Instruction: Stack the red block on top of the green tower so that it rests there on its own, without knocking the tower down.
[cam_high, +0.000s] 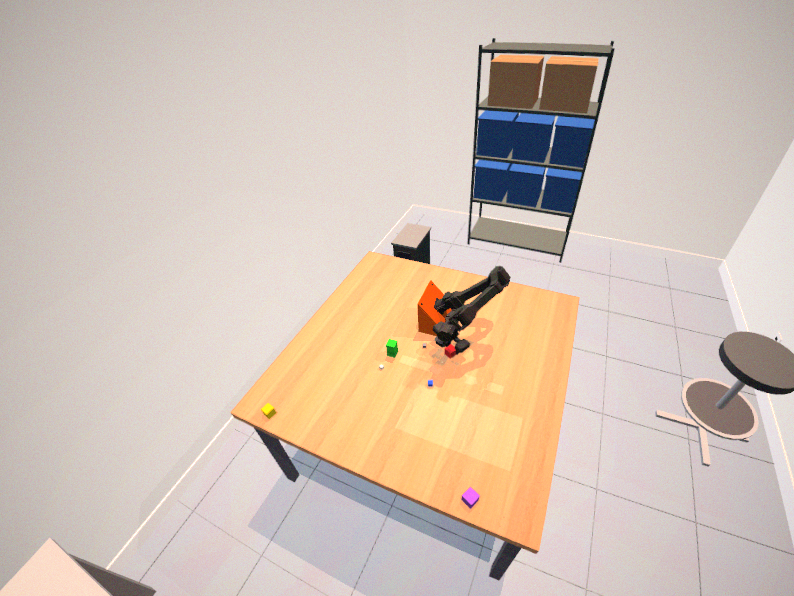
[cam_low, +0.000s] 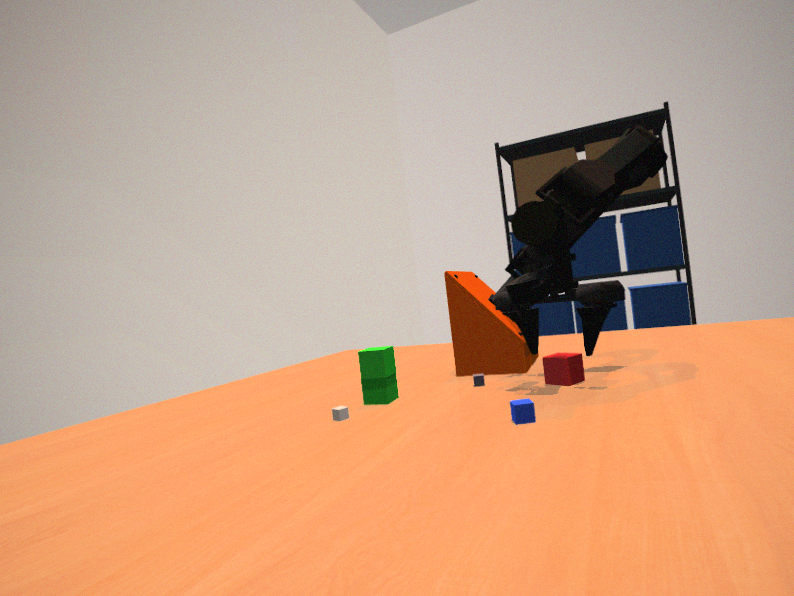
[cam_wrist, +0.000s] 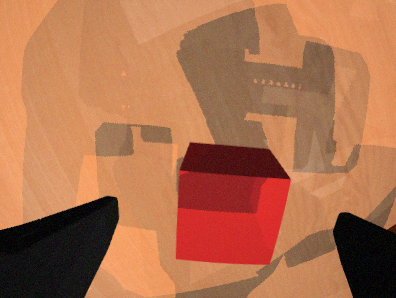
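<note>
The red block is 20 mm below my gripper tip. Round my gripper tip: dark grey cube 130 mm to the right, 30 mm below, 20 mm behind; then white cube 290 mm to the right, 150 mm ahead, 30 mm below; then blue cube 190 mm ahead, 50 mm to the right, 30 mm below.
</note>
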